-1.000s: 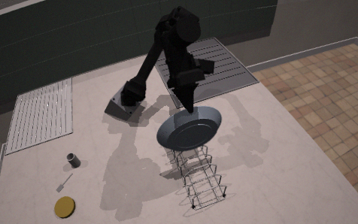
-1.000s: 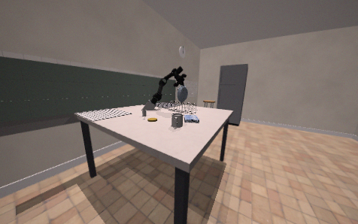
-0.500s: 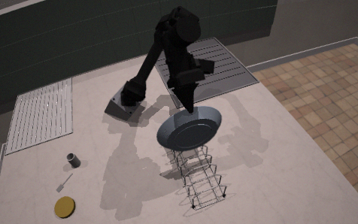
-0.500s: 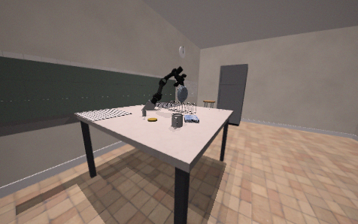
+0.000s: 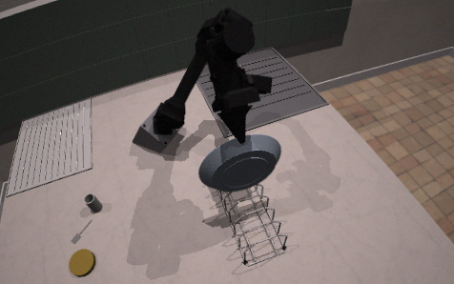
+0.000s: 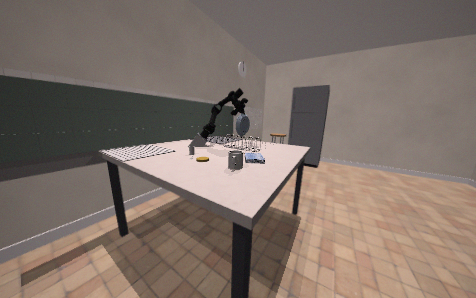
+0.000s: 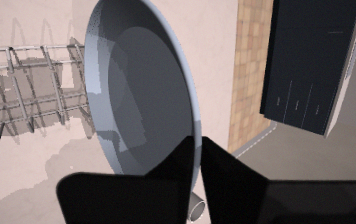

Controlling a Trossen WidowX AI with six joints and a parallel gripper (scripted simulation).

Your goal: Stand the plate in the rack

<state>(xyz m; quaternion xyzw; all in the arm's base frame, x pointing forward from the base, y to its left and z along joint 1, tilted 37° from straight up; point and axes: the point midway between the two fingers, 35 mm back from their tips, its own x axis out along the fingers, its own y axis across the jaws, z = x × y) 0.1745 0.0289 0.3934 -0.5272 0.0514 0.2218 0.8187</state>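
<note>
Now: the plate 2 cm ahead of my hand and 12 cm below it. The rest, counted from my hand: small spatula: 3 cm ahead, 50 cm to the right, 32 cm below; mug: 36 cm ahead, 40 cm to the right, 29 cm below; yellow disc: 13 cm ahead, 47 cm to the right, 31 cm below.
</note>
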